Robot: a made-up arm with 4 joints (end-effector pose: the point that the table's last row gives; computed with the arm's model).
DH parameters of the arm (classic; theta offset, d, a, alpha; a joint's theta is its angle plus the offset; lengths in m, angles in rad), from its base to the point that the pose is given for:
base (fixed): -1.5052 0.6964 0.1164 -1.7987
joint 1: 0 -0.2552 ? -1.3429
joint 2: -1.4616 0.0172 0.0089 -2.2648
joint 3: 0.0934 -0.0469 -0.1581 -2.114
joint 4: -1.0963 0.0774 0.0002 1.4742
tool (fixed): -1.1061 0.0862 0 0
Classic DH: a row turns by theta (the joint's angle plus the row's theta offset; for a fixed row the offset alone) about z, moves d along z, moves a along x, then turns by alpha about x.
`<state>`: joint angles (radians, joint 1 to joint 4).
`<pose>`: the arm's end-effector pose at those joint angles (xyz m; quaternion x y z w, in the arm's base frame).
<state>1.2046 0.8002 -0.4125 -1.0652</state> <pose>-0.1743 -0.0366 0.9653 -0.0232 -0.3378 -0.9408 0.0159</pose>
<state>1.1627 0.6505 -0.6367 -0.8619</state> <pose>-0.1820 -0.0724 0.9807 0.0201 -0.1976 -0.9762 0.0873</pose>
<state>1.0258 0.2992 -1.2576 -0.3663</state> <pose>-0.1415 -0.1452 0.9744 0.0170 0.1543 -0.9496 0.2723</pose>
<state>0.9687 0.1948 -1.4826 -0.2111</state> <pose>-0.1104 -0.1532 0.9572 -0.0289 0.2594 -0.9126 0.3148</pose>
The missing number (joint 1, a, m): 0.0216
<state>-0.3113 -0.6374 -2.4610 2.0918</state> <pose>-0.1470 -0.0628 0.6752 0.3020 -0.6754 0.6652 0.1009</pose>
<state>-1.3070 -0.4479 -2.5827 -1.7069</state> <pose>-0.1763 -0.0999 0.5269 -0.5212 -0.8163 0.1305 0.2122</pose>
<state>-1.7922 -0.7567 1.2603 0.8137</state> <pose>-0.2161 -0.2477 0.9596 -0.2471 0.1395 0.4909 0.8237</pose>
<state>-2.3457 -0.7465 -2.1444 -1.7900</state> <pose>-0.2930 -0.3050 0.6162 -0.3281 -0.6216 0.6931 0.1600</pose>
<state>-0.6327 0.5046 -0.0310 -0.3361</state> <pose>-0.4089 -0.0111 0.6285 0.1997 -0.7502 -0.3774 0.5048</pose>
